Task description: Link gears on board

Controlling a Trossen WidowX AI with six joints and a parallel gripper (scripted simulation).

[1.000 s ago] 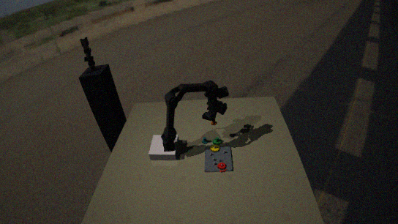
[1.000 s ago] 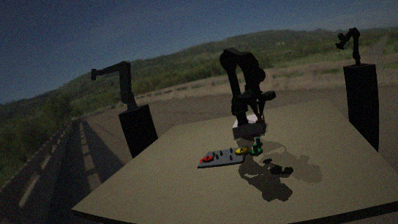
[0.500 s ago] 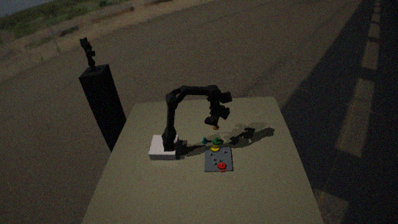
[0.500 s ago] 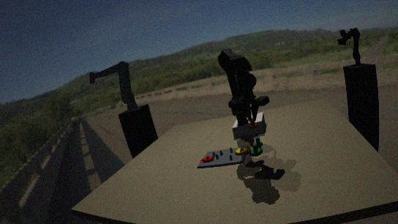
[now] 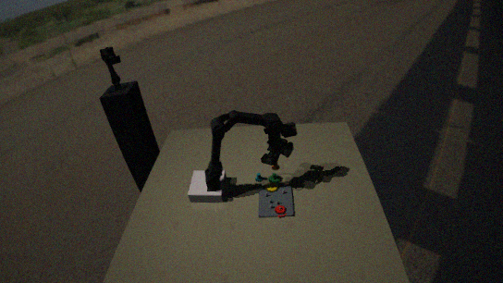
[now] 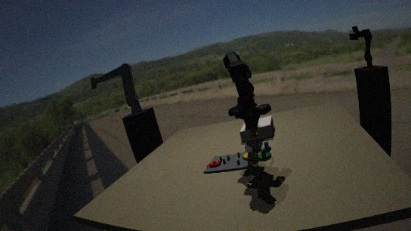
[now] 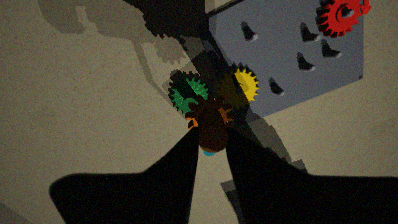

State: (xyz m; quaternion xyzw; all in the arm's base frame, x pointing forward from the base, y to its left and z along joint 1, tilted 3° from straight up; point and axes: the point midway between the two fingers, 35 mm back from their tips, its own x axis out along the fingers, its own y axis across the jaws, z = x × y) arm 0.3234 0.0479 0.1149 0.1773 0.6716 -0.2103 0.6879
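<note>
The red gear is 20 cm to the right of my gripper tip and 12 cm below it. Also, from my gripper tip: yellow gear (3 cm behind, 4 cm to the right, 12 cm below); green gear (3 cm to the left, 12 cm below); orange gear (1 cm below).
</note>
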